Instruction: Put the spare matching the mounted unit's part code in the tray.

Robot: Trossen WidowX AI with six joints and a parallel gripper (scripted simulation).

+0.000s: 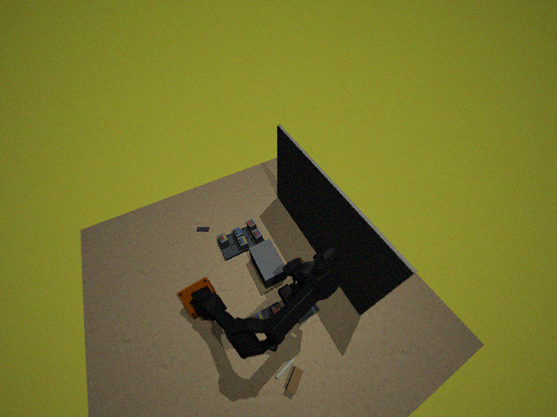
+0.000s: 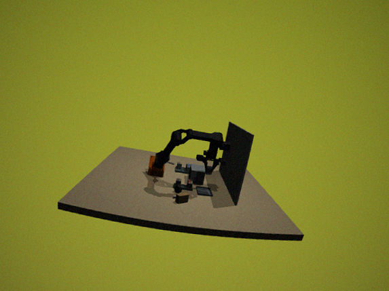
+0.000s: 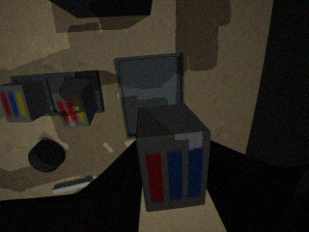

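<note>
Now: the flat grey tray 14 cm below my gripper tip. Also, from my gripper tip: grey mounted unit (5 cm behind, 20 cm to the left, 9 cm below); brown card (15 cm behind, 21 cm to the right, 12 cm below); tall dark panel (19 cm ahead, 19 cm to the left, 8 cm above).
</note>
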